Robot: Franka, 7 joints.
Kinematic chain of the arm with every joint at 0, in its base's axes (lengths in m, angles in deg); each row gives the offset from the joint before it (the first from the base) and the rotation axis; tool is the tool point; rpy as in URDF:
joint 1: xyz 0 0 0.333 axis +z
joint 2: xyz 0 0 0 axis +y
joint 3: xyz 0 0 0.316 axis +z
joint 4: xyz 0.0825 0 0 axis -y
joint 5: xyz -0.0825 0 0.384 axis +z
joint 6: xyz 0 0 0 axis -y
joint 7: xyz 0.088 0 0 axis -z
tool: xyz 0 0 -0.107 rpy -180 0 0
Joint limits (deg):
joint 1: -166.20..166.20
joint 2: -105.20..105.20
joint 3: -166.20..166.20
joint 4: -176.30..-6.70
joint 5: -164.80..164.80
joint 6: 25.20..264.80
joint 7: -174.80..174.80
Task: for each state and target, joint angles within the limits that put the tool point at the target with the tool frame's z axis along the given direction. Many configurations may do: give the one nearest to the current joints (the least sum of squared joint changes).
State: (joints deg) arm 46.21 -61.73 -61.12 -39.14 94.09 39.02 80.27
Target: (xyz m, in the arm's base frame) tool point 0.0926 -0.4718 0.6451 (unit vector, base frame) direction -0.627 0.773 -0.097
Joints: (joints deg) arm 62.04 -84.92 -62.64 -78.37 59.21 25.20 80.27
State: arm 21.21 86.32 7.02 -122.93 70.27 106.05 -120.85
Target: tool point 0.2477 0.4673 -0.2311 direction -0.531 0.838 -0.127
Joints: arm 33.57 98.55 21.85 -72.37 82.94 118.17 -120.85
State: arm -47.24 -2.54 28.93 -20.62 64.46 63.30 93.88
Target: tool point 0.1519 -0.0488 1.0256 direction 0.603 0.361 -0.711
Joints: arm -53.93 -10.35 -8.94 -30.28 72.97 45.45 93.88
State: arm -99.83 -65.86 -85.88 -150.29 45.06 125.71 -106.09
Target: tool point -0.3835 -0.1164 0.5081 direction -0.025 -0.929 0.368
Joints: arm -94.40 -71.86 -59.60 -148.23 74.14 143.32 -106.09
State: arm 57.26 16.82 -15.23 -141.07 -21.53 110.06 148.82
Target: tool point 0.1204 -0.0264 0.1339 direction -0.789 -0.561 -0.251
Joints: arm 42.84 9.83 -32.91 -175.33 -24.22 110.03 148.82
